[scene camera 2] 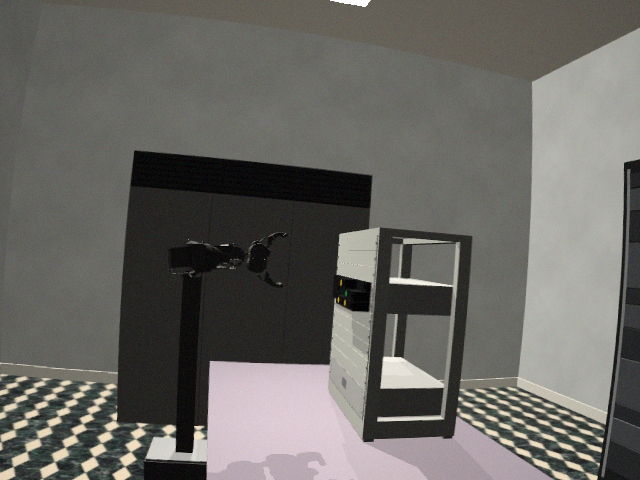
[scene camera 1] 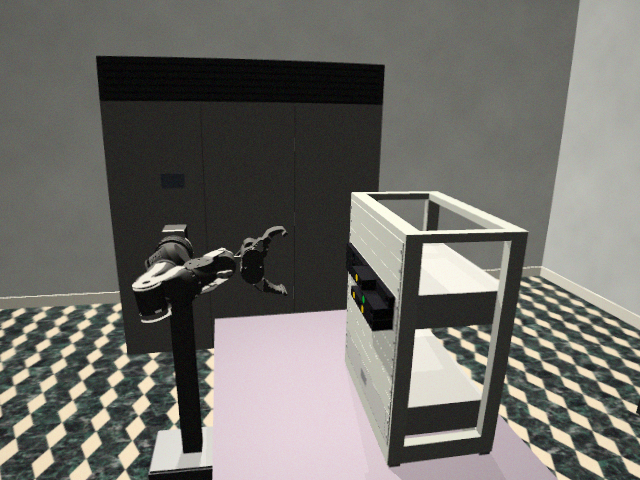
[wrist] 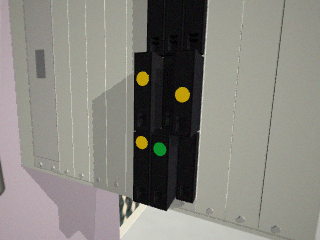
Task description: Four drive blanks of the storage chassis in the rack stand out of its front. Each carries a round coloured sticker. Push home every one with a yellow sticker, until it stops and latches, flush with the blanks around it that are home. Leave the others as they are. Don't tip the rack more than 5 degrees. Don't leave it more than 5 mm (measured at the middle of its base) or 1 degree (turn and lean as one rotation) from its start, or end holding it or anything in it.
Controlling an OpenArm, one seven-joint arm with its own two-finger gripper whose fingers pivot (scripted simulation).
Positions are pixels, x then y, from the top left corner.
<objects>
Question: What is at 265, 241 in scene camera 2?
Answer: My gripper.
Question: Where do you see an arm post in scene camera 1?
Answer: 182, 325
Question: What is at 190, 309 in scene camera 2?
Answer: An arm post.
</objects>
